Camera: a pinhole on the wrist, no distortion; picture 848 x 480 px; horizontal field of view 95.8 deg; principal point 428.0 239.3 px. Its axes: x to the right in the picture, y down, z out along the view. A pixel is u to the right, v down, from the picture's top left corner.
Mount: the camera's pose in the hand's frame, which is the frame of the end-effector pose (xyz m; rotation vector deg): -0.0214 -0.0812 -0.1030 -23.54 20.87 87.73
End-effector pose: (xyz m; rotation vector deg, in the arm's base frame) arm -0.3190 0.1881 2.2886 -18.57 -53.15 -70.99
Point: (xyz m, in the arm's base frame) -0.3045 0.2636 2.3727
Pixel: 477 174
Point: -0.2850 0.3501 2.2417
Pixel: 521 434
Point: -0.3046 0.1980 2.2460
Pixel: 565 288
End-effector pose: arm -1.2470 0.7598 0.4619 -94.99 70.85 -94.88
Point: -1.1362 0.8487 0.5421
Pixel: 28 309
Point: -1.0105 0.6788 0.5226
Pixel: 233 116
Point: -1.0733 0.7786 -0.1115
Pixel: 622 447
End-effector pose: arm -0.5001 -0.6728 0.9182 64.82 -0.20 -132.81
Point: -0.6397 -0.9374 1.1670
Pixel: 472 202
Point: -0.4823 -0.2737 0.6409
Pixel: behind the camera
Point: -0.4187 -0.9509 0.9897
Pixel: 743 155
